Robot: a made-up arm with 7 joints.
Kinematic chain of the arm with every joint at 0, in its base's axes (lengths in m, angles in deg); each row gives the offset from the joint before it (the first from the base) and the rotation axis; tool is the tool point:
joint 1: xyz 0 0 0.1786 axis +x
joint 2: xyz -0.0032 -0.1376 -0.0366 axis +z
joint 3: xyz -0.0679 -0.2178 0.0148 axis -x
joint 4: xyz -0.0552 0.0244 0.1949 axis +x
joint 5: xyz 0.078 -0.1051 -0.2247 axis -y
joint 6: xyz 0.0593 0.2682 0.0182 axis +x
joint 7: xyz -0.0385 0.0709 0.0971 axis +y
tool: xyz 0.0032 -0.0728 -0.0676
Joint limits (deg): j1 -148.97..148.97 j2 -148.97..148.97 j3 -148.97..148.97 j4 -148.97..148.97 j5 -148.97..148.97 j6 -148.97..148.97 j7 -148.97..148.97
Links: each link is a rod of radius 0.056 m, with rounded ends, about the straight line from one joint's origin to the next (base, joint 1, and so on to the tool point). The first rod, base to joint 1, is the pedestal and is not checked.
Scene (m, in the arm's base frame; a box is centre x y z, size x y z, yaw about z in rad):
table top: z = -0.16
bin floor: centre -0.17 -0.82 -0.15 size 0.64 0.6 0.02 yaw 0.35
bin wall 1: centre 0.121 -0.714 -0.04 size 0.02 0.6 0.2 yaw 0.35
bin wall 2: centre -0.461 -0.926 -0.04 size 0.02 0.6 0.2 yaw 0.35
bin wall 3: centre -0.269 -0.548 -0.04 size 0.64 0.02 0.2 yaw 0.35
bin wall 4: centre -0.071 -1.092 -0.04 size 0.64 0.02 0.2 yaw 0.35
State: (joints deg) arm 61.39 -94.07 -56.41 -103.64 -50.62 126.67 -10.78
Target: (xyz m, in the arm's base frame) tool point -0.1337 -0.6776 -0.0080
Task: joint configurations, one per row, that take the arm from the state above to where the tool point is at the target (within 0.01 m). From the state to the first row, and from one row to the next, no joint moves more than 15 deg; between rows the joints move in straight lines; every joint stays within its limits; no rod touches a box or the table.
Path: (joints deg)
1: 47.78 -84.03 -42.53 -94.02 -62.50 122.75 -11.02
2: 34.18 -73.98 -28.65 -84.41 -74.38 118.83 -11.27
3: 20.57 -63.94 -14.77 -74.79 -86.26 114.90 -11.51
4: 6.96 -53.90 -0.90 -65.17 -98.14 110.98 -11.75
5: -6.64 -43.85 12.98 -55.56 -110.02 107.06 -12.00
6: -20.25 -33.81 26.86 -45.94 -121.90 103.14 -12.24
7: -33.85 -23.77 40.74 -36.33 -133.78 99.22 -12.49
8: -26.48 -22.02 29.82 -49.51 -121.43 102.71 -13.58
9: -19.11 -20.27 18.90 -62.69 -109.09 106.21 -14.67
10: -11.74 -18.52 7.98 -75.87 -96.75 109.70 -15.76
11: -4.37 -16.76 -2.94 -89.04 -84.41 113.19 -16.86
12: 3.00 -15.01 -13.86 -102.22 -72.07 116.69 -17.95
13: 10.37 -13.26 -24.78 -115.40 -59.73 120.18 -19.04
14: 17.74 -11.51 -35.70 -128.58 -47.39 123.68 -20.13

